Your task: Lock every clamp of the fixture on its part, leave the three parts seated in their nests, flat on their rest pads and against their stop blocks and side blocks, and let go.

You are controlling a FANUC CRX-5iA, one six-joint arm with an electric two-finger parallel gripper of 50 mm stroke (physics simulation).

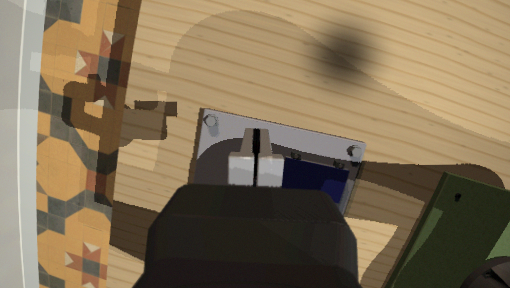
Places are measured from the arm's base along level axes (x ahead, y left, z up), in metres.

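Pixels of known places: gripper, fingertip midpoint: [256, 143].
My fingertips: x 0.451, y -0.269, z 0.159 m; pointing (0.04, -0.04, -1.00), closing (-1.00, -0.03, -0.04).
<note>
For each thing: its middle in the pictures, then the offset to it from my fingertips. Level surfaces: height alone.
- grey fixture plate, body centre: [260, 231] dx -0.015, dy +0.182, dz -0.166 m
- blue part, body centre: [312, 180] dx -0.080, dy +0.079, dz -0.147 m
- wooden table, surface height: dz -0.173 m
My gripper [256, 143] is shut with nothing between its fingers, over the grey fixture plate [280, 127]. The plate shows its far edge with a bolt at each corner. One blue part [316, 177] lies on the plate, right of the fingers, partly covered by the gripper body. Two small dark blocks [296, 156] [339, 164] stand along the blue part's far edge. The clamps and the other two parts do not show; the gripper body hides much of the plate. Whether the blue part is fully seated cannot be told.
A green plate [430, 225] lies at the right, with a dark round base [492, 277] at the lower right corner. The wooden table [240, 60] ends at the left, beside the patterned tile floor [57, 165]. Arm shadows fall across the table.
</note>
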